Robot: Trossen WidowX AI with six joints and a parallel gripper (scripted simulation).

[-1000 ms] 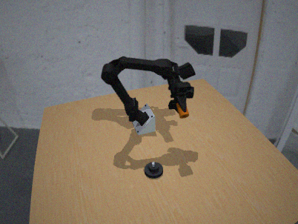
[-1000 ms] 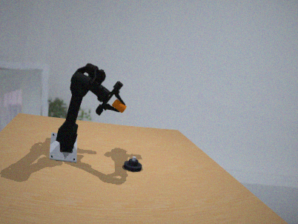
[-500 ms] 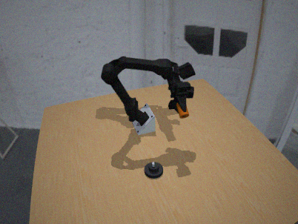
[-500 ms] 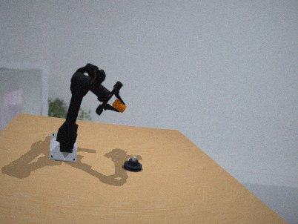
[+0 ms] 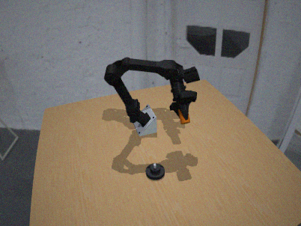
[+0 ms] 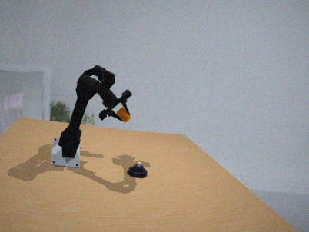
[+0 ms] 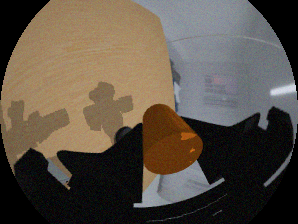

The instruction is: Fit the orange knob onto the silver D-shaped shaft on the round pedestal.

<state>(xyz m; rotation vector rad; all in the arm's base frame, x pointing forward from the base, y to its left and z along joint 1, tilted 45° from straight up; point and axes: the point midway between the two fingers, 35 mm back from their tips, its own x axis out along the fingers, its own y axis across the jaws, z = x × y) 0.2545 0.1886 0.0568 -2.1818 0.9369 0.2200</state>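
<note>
The orange knob lies 30 mm behind my gripper tip and 20 mm above it. Round my gripper tip: round pedestal: 190 mm below, 150 mm to the right, 50 mm ahead.
</note>
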